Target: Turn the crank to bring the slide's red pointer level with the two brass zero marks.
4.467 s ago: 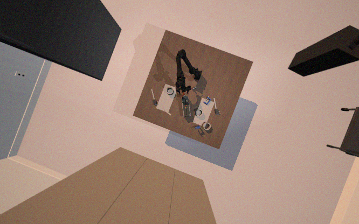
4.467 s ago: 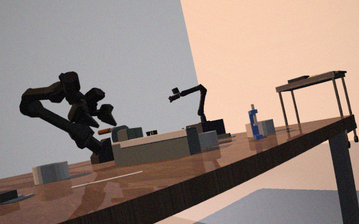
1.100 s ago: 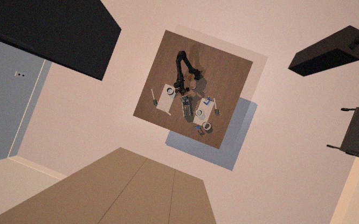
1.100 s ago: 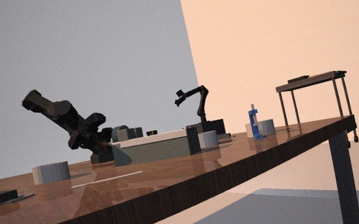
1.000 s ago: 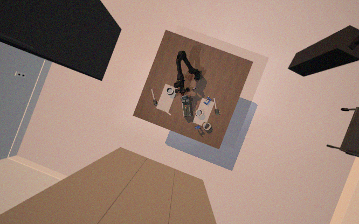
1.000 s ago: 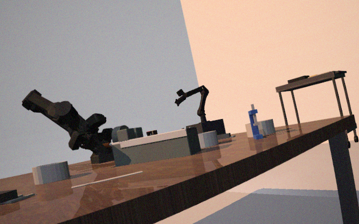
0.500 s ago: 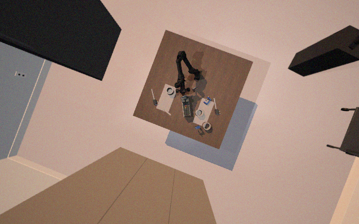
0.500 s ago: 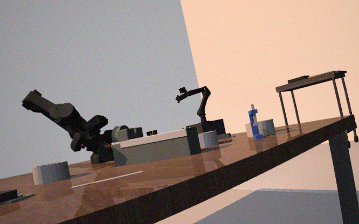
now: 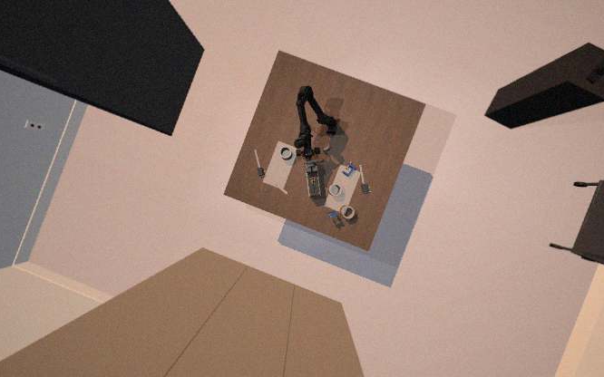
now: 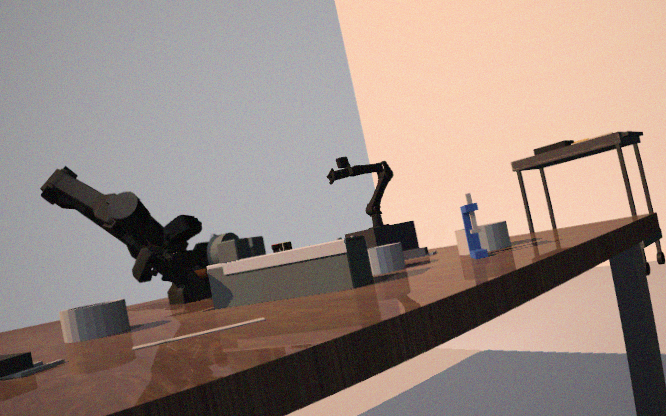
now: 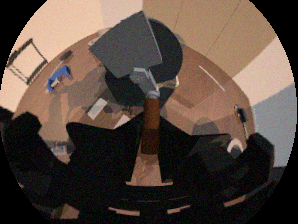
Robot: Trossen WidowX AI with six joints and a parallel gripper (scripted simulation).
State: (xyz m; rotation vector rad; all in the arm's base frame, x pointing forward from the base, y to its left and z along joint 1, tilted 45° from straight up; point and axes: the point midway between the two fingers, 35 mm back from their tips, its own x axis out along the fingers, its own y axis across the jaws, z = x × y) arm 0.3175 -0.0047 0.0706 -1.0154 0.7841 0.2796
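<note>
Right now my gripper tip is 30 mm below the crank handle, 10 mm to the left of it and 10 mm past it. Round my gripper tip: red pointer 110 mm ahead, 100 mm to the left, 40 mm above; then thin white rod 300 mm ahead, 100 mm to the right, 40 mm below.
</note>
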